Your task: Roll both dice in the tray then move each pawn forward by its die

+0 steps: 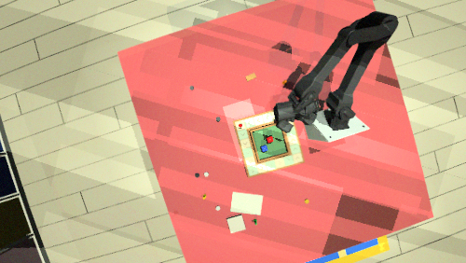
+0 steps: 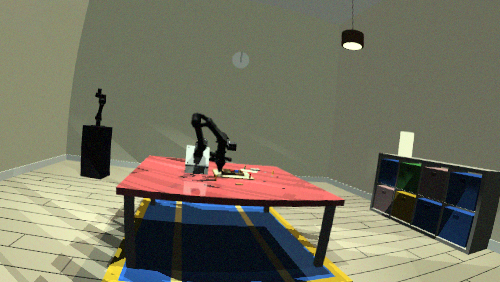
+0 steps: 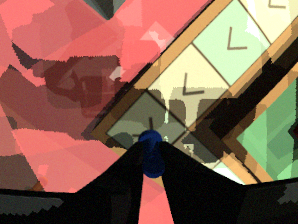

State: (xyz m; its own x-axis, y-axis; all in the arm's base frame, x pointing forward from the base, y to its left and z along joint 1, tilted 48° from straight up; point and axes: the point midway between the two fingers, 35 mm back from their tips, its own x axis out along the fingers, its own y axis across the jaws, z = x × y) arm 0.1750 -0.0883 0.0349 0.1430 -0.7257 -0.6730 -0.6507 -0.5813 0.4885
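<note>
Now: the blue pawn 10 mm above my gripper tip. From my gripper tip the other things lie so: red pawn (220 mm ahead, 20 mm to the left, 10 mm below); then tan block (130 mm ahead, 200 mm to the right, 40 mm below); then green tray (100 mm ahead, 120 mm to the left, 30 mm below).
</note>
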